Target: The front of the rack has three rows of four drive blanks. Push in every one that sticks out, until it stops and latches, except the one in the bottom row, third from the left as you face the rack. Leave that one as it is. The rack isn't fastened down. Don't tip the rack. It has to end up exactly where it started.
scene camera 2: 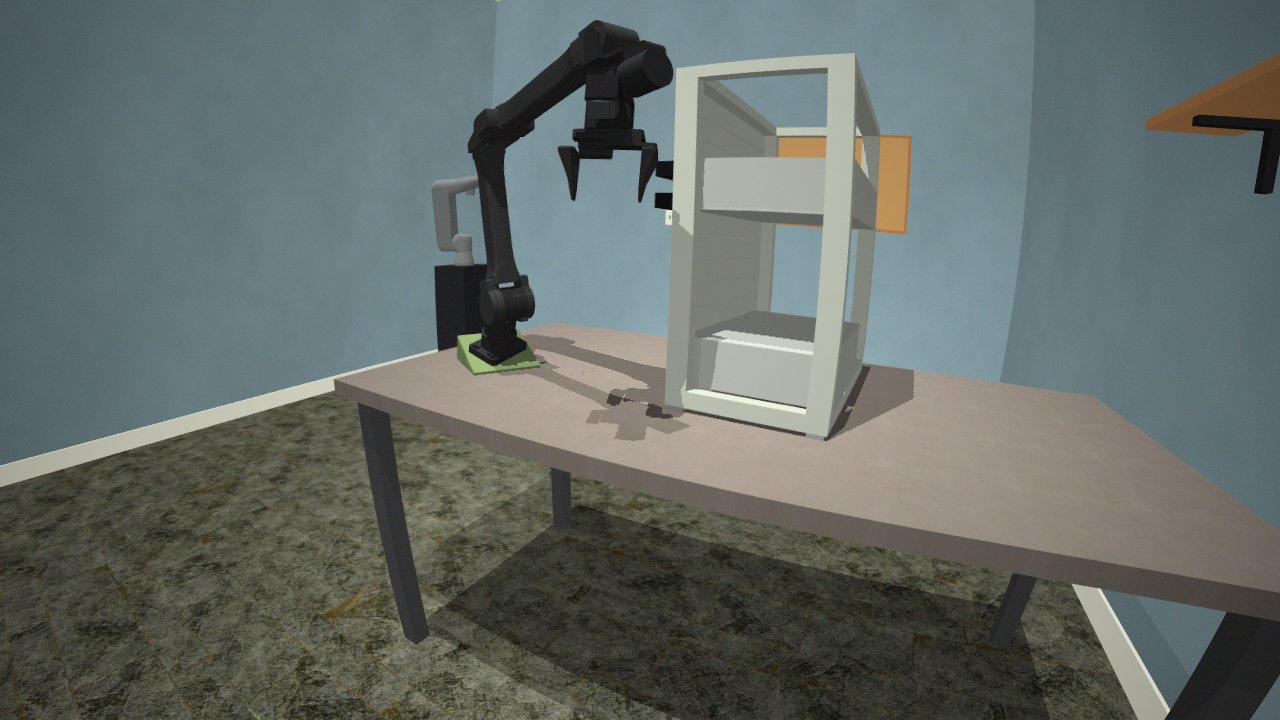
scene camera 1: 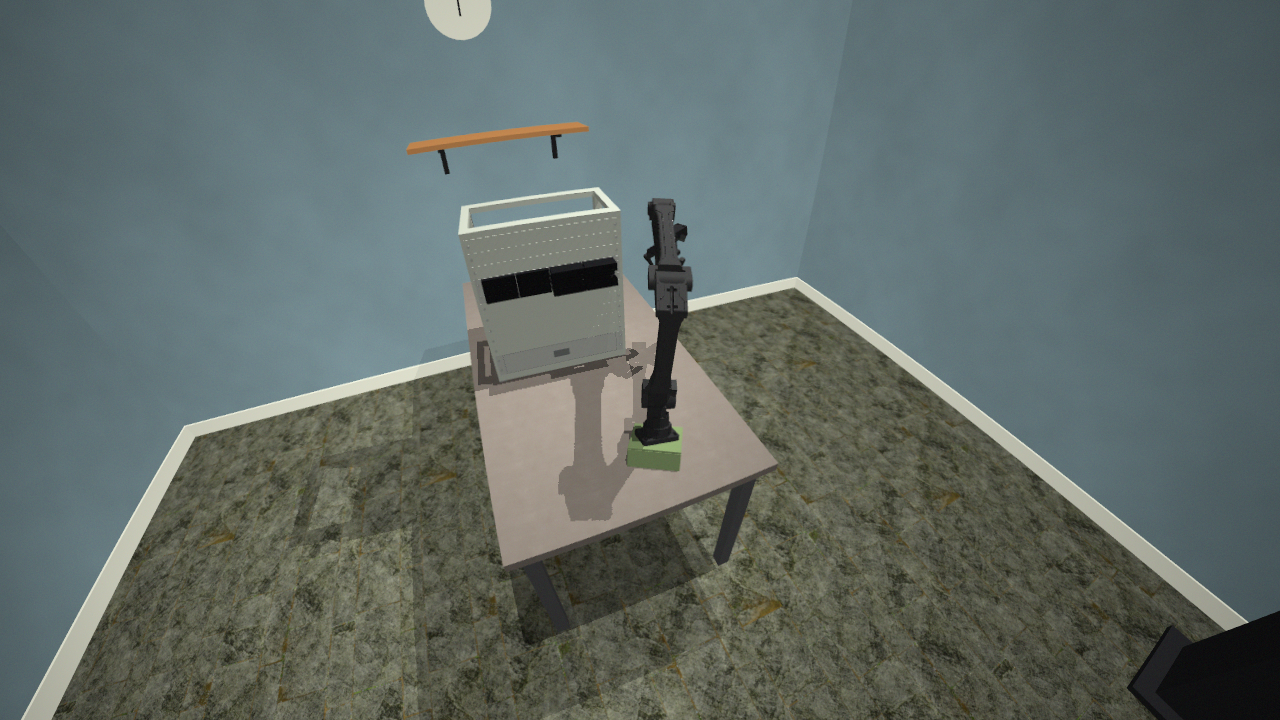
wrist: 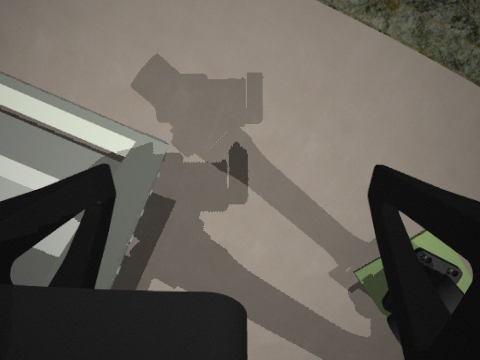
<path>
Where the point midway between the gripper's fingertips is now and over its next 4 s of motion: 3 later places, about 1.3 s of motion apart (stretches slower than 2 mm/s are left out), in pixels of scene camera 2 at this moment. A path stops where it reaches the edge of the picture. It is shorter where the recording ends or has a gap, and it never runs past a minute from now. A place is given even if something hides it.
My gripper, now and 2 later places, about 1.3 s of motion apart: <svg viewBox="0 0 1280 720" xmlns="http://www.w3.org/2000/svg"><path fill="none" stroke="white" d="M605 200L637 188L747 91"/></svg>
</path>
